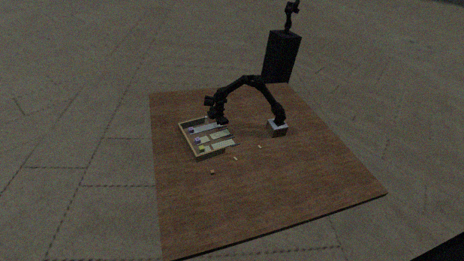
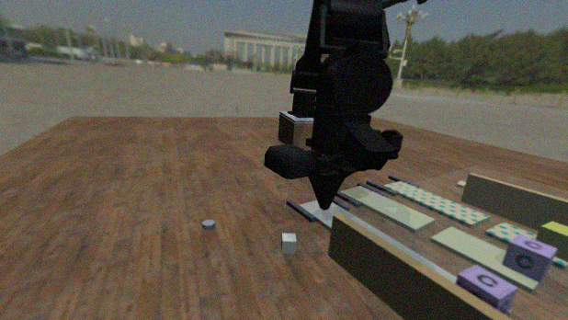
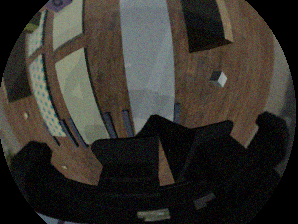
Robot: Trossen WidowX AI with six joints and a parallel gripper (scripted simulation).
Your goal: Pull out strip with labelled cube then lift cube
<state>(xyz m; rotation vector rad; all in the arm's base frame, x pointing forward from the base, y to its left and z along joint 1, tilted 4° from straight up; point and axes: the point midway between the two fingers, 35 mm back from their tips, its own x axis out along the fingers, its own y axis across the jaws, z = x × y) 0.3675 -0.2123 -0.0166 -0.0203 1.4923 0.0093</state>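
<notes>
The cube lies 100 mm to the right of my gripper tip and 50 mm ahead of it. Also, from my gripper tip: disc 170 mm to the right, 40 mm behind.
</notes>
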